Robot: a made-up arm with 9 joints. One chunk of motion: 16 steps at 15 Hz.
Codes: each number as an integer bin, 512 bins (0 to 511) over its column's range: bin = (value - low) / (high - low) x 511, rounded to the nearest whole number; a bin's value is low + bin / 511 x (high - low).
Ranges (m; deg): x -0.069..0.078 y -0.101..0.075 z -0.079..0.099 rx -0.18..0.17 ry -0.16..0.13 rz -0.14..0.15
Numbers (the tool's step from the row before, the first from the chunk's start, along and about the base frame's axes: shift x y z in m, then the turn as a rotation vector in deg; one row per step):
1: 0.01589 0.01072 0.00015 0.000 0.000 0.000
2: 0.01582 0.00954 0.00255 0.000 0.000 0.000
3: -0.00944 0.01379 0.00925 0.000 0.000 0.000
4: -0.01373 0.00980 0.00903 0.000 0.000 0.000
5: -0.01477 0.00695 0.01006 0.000 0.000 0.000
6: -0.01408 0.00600 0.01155 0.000 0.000 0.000
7: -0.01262 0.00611 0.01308 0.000 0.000 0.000
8: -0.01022 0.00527 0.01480 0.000 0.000 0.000
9: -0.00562 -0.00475 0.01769 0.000 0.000 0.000
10: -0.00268 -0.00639 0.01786 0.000 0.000 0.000
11: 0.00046 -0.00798 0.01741 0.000 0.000 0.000
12: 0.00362 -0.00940 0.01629 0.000 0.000 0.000
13: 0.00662 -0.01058 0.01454 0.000 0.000 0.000
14: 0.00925 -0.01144 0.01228 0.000 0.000 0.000
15: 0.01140 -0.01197 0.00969 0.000 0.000 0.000
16: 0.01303 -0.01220 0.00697 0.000 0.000 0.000
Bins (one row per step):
1: 295 324 227 263 282 247
2: 295 321 234 263 282 247
3: 207 333 253 263 282 247
4: 192 322 253 263 282 247
5: 189 313 256 263 282 247
6: 191 311 260 263 282 247
7: 196 311 264 263 282 247
8: 204 309 269 263 282 247
9: 220 279 278 263 282 247
10: 231 275 278 263 282 247
11: 241 270 277 263 282 247
12: 252 266 274 263 282 247
13: 263 263 269 263 282 247
14: 272 260 262 263 282 247
15: 279 258 255 263 282 247
16: 285 258 247 263 282 247

